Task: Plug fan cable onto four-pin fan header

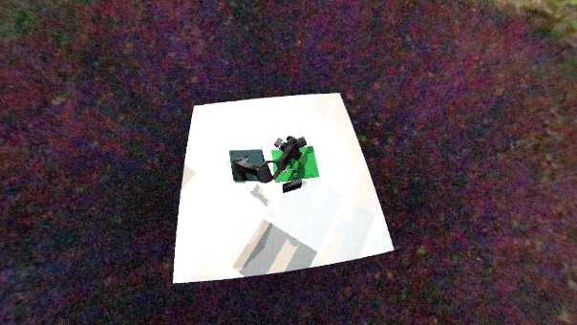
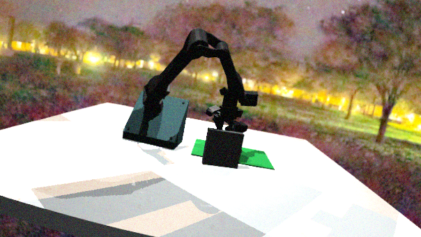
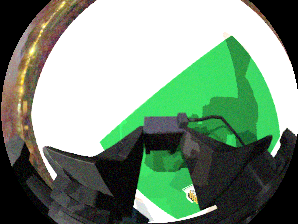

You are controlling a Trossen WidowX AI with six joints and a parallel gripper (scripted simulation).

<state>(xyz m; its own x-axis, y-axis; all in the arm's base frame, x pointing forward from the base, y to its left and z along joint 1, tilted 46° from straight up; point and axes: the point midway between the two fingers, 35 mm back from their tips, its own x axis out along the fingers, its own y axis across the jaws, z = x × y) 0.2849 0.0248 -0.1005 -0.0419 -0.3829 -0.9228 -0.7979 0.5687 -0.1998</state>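
Right now the green board is 80 mm to the right of my gripper tip, 60 mm below it and 50 mm ahead of it. The rest, counted from my gripper tip: black fan: 250 mm to the right, 10 mm ahead, 10 mm above; dark plug: 10 mm to the right, 10 mm behind.
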